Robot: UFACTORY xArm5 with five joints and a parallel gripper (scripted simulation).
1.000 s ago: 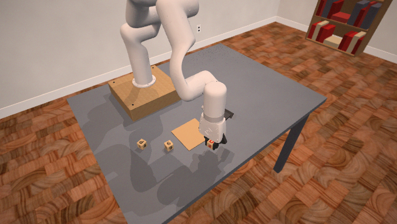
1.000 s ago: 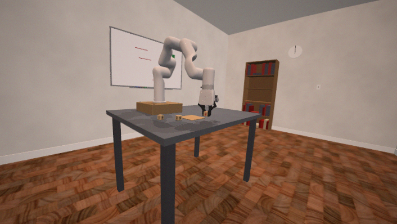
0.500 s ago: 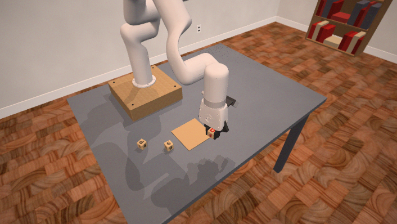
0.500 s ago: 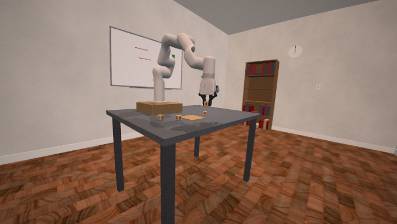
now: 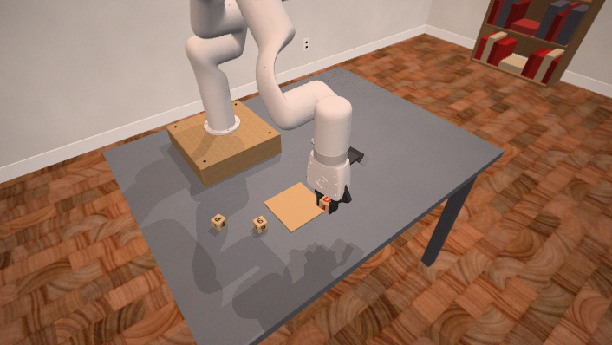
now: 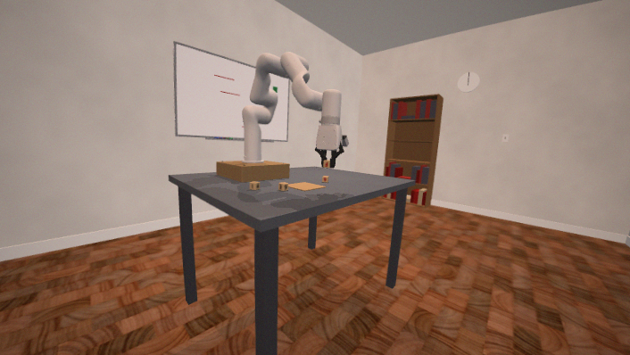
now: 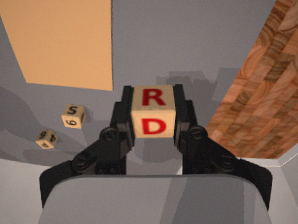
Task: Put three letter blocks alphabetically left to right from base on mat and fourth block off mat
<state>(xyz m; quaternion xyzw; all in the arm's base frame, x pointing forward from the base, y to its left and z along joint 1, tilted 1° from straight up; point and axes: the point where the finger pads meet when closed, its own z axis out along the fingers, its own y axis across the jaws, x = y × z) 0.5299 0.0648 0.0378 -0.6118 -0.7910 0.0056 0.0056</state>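
Right now the tan mat is 120 mm behind my hand, 20 mm to the right of it and 120 mm below it. The rest, counted from my hand: wooden block (10 mm below).
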